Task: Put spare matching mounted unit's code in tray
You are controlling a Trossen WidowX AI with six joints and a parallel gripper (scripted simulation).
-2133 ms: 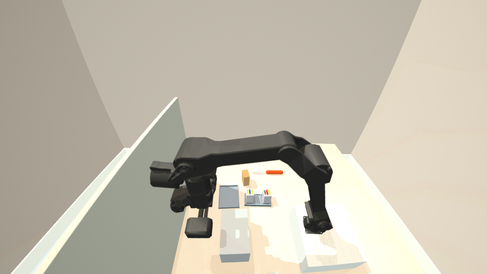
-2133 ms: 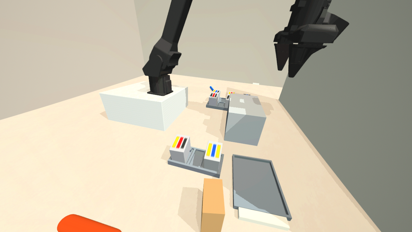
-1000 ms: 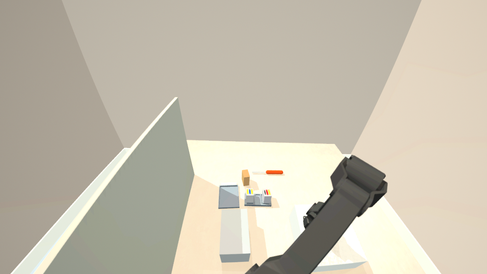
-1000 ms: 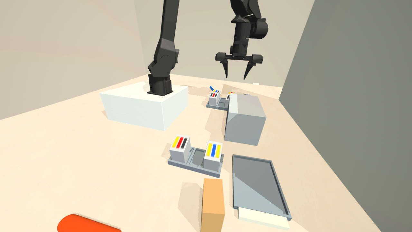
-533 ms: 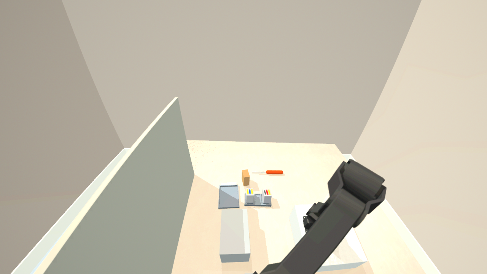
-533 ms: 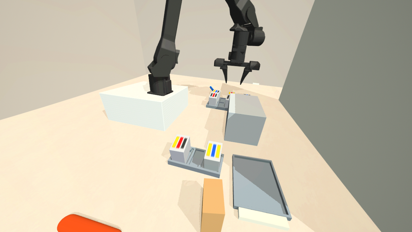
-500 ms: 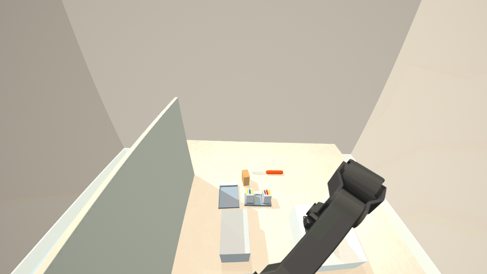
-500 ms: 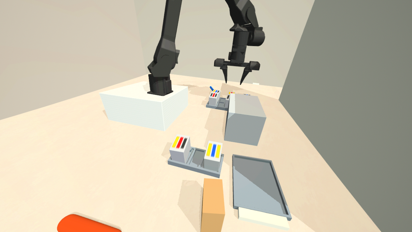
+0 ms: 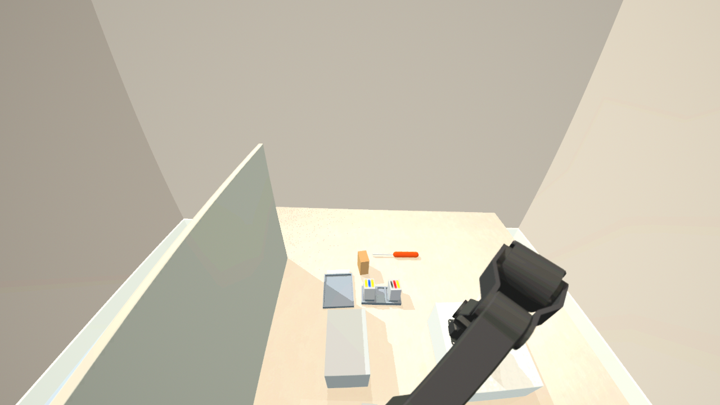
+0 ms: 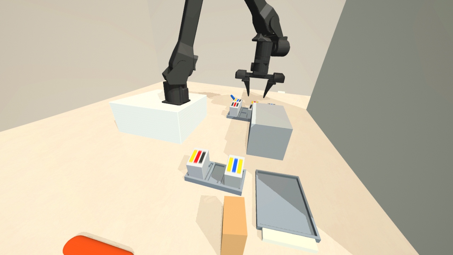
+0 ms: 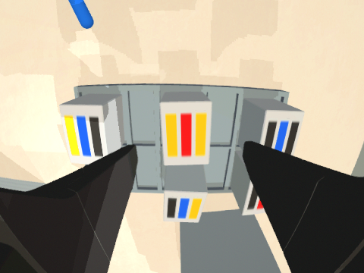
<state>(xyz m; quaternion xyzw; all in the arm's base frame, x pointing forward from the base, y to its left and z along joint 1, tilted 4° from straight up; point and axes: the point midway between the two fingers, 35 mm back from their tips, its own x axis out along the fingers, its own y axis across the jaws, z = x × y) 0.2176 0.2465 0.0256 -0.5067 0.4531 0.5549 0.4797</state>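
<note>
Now: gripper tip 13 cm short of the grey tray, 41 cm to the left of it and 7 cm above it. From my gripper tip the other things lie so: grey-green wall panel: 30 cm ahead, 18 cm to the right, 15 cm above; grey mounted unit: 7 cm ahead, 20 cm to the right, 3 cm below; blue pen: 13 cm behind, 13 cm to the left, 7 cm below.
</note>
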